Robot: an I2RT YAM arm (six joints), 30 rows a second.
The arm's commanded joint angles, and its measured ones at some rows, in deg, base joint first. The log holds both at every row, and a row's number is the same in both.
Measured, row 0:
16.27 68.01 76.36 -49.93 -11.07 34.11
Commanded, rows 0 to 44:
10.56 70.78 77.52 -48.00 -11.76 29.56
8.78 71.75 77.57 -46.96 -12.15 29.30
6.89 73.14 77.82 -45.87 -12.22 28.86
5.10 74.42 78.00 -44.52 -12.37 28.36
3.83 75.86 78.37 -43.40 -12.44 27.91
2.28 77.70 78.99 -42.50 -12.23 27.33
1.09 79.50 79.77 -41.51 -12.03 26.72
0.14 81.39 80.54 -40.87 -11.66 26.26
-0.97 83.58 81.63 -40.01 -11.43 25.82
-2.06 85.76 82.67 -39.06 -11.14 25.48
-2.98 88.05 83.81 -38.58 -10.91 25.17
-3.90 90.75 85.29 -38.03 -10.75 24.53
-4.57 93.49 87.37 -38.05 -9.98 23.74
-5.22 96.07 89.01 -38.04 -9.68 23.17
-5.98 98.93 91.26 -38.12 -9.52 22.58
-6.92 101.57 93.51 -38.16 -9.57 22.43
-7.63 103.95 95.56 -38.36 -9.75 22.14
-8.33 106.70 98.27 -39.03 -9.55 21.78
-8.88 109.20 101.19 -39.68 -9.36 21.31
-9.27 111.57 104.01 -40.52 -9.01 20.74
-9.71 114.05 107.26 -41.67 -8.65 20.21
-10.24 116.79 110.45 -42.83 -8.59 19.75
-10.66 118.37 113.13 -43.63 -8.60 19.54
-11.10 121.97 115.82 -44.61 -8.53 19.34
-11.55 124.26 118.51 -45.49 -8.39 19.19
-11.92 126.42 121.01 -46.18 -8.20 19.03
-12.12 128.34 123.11 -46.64 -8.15 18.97
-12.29 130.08 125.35 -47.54 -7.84 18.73
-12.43 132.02 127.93 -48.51 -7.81 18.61
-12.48 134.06 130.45 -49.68 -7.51 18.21
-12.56 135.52 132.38 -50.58 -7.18 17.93
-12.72 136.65 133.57 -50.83 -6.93 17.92
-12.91 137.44 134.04 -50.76 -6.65 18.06
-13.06 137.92 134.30 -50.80 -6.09 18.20
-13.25 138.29 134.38 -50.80 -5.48 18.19
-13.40 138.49 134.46 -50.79 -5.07 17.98
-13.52 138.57 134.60 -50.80 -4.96 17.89
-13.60 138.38 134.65 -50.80 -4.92 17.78
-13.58 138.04 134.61 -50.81 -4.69 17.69
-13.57 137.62 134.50 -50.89 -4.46 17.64
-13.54 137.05 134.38 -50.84 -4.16 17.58
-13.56 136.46 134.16 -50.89 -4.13 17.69
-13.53 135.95 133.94 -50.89 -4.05 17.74
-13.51 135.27 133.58 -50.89 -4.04 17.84
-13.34 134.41 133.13 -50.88 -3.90 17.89
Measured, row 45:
-13.19 138.54 132.81 -49.08 -5.72 18.15
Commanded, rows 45 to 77:
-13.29 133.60 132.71 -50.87 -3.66 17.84
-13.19 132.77 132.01 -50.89 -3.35 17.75
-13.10 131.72 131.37 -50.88 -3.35 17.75
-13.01 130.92 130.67 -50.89 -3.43 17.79
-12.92 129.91 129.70 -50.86 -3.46 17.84
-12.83 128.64 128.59 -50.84 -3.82 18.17
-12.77 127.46 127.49 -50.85 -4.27 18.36
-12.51 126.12 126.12 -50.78 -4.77 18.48
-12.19 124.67 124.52 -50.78 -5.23 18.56
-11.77 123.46 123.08 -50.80 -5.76 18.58
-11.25 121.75 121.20 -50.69 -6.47 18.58
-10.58 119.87 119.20 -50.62 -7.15 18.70
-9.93 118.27 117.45 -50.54 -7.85 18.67
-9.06 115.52 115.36 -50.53 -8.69 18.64
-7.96 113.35 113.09 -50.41 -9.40 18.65
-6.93 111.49 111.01 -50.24 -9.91 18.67
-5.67 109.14 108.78 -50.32 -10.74 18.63
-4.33 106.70 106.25 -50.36 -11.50 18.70
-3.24 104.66 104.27 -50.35 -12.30 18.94
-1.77 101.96 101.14 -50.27 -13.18 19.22
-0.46 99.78 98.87 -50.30 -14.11 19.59
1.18 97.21 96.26 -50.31 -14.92 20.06
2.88 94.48 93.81 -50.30 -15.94 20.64
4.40 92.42 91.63 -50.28 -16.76 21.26
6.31 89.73 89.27 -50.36 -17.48 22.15
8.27 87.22 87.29 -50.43 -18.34 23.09
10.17 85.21 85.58 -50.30 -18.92 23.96
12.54 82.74 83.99 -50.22 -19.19 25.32
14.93 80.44 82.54 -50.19 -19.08 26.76
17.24 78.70 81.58 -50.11 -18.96 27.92
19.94 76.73 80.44 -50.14 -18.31 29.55
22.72 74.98 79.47 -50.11 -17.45 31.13
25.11 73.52 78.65 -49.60 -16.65 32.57
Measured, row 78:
20.82 77.10 80.79 -49.50 -16.95 26.81
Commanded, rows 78 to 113:
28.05 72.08 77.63 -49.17 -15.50 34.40
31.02 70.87 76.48 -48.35 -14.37 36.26
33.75 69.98 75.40 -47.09 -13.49 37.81
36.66 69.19 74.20 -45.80 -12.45 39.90
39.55 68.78 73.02 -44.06 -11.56 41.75
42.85 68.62 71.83 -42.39 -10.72 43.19
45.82 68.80 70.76 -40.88 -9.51 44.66
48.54 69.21 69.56 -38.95 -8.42 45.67
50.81 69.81 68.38 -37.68 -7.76 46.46
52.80 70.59 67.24 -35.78 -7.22 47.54
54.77 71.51 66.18 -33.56 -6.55 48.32
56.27 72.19 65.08 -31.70 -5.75 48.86
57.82 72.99 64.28 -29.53 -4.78 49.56
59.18 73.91 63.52 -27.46 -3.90 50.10
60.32 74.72 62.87 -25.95 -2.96 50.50
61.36 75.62 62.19 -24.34 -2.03 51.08
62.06 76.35 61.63 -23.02 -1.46 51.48
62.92 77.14 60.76 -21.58 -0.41 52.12
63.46 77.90 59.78 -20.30 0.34 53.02
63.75 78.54 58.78 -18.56 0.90 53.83
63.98 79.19 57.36 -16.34 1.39 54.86
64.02 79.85 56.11 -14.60 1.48 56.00
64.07 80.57 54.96 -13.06 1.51 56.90
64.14 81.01 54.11 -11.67 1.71 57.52
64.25 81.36 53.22 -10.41 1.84 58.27
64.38 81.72 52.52 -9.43 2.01 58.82
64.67 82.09 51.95 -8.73 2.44 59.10
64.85 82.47 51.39 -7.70 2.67 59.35
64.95 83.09 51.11 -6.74 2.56 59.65
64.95 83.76 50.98 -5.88 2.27 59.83
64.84 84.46 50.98 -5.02 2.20 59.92
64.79 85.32 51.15 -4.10 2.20 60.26
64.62 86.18 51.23 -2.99 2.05 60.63
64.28 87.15 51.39 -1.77 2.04 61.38
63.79 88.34 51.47 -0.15 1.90 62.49
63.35 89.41 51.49 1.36 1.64 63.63
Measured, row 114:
64.25 87.05 51.64 -4.51 0.30 60.23
